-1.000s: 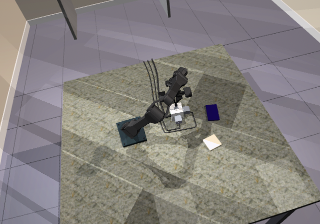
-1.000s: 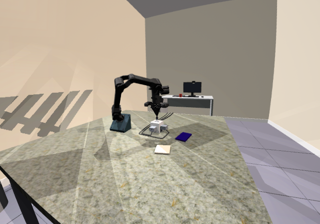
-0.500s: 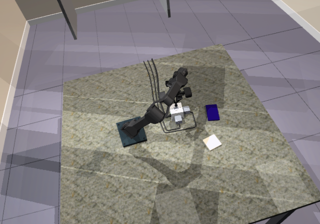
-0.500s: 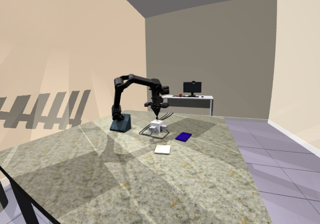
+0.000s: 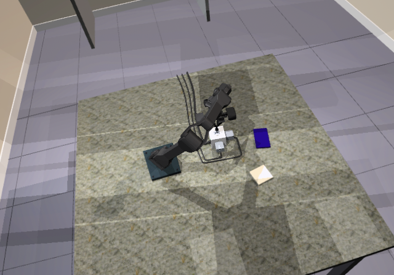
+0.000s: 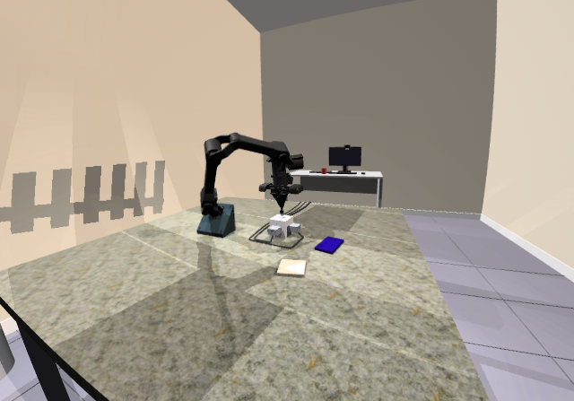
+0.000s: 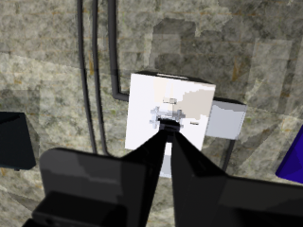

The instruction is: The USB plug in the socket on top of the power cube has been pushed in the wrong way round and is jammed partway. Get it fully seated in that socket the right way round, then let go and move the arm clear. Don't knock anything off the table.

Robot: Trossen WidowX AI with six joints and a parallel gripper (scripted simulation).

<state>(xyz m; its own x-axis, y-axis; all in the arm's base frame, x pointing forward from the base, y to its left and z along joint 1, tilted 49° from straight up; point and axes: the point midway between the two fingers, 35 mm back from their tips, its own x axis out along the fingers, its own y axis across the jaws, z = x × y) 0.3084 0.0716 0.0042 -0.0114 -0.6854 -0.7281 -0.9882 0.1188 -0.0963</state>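
My gripper tip is 20 mm above the dark USB plug. The rest, counted from my gripper tip: dark blue flat block 220 mm ahead, 120 mm below, 70 mm to the right; USB socket 50 mm below; beige flat block 260 mm to the right, 120 mm below, 120 mm ahead.
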